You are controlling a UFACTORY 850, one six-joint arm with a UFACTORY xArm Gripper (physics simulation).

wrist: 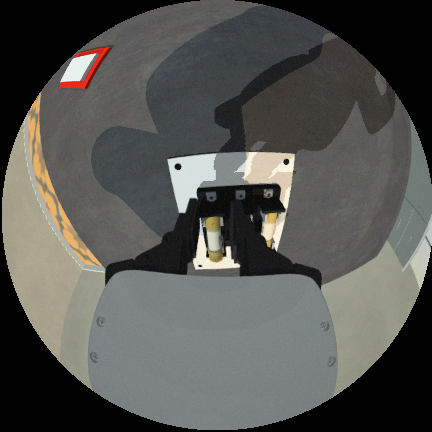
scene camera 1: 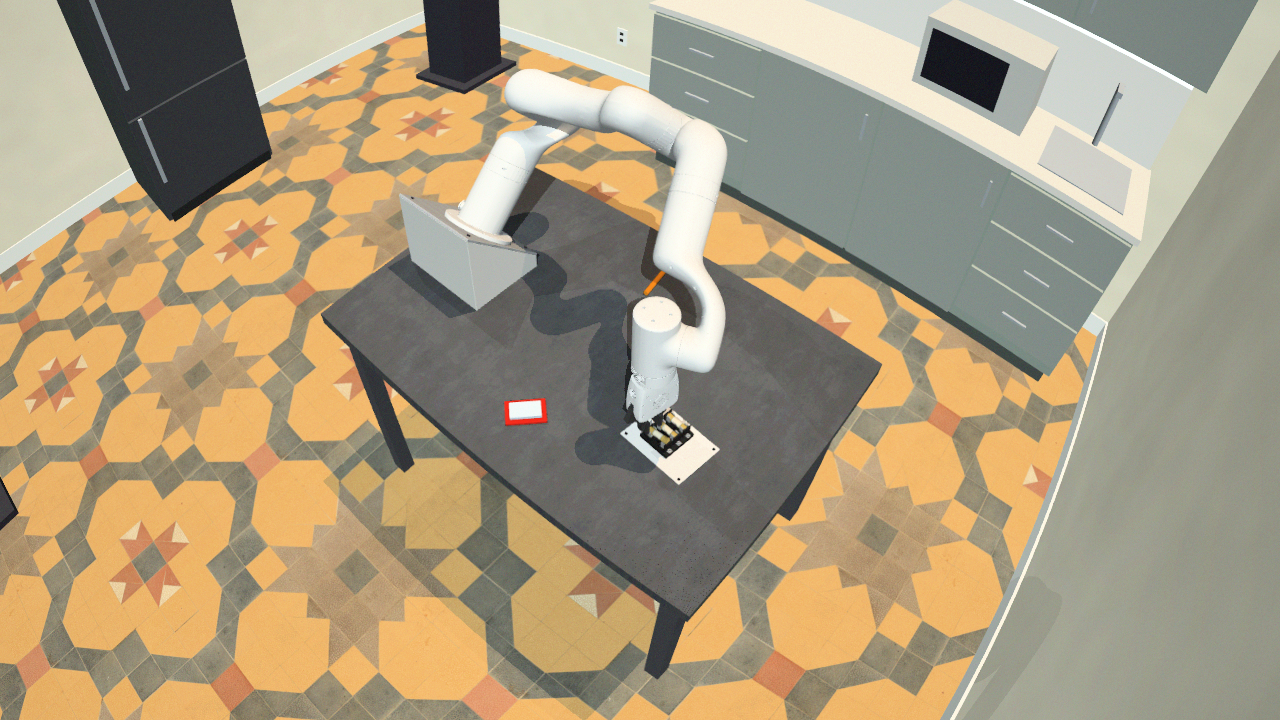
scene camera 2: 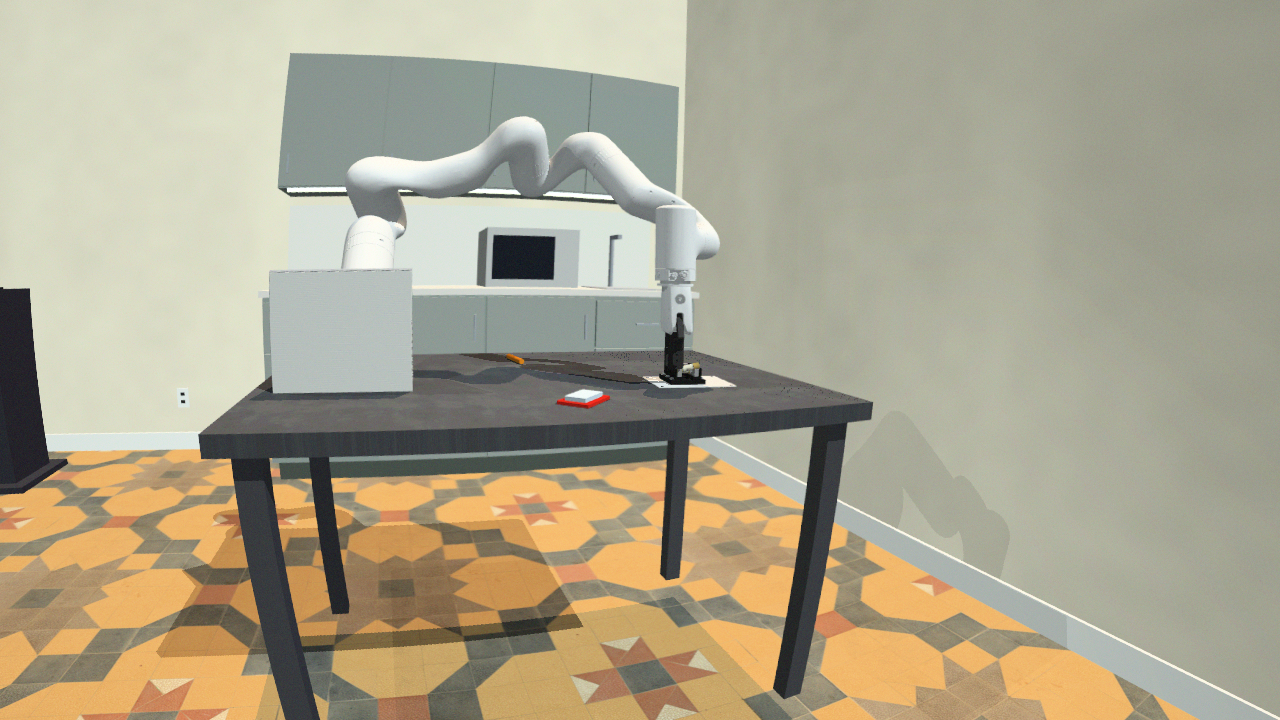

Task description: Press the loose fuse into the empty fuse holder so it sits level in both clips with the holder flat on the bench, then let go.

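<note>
The black fuse holder (scene camera 1: 673,445) (scene camera 2: 687,380) (wrist: 240,189) lies on a white plate (scene camera 1: 687,467) (scene camera 2: 718,383) (wrist: 192,172). My gripper (scene camera 1: 650,425) (scene camera 2: 673,370) (wrist: 214,213) points down at the holder, its fingers partly open. In the wrist view they stand on either side of the left fuse (wrist: 215,240), apart from it and not gripping it. This fuse has brass ends and a pale body and lies along the left bay. Another fuse (wrist: 268,230) lies in the right bay. The right finger hides most of the middle bay. Whether the left fuse is level in both clips is too small to tell.
A red tray (scene camera 1: 509,419) (scene camera 2: 567,403) (wrist: 74,85) with a white block stands to the side of the plate. An orange stick (scene camera 1: 655,282) (scene camera 2: 515,359) lies farther back. A large grey box (scene camera 1: 443,259) (scene camera 2: 340,331) stands by the arm's base.
</note>
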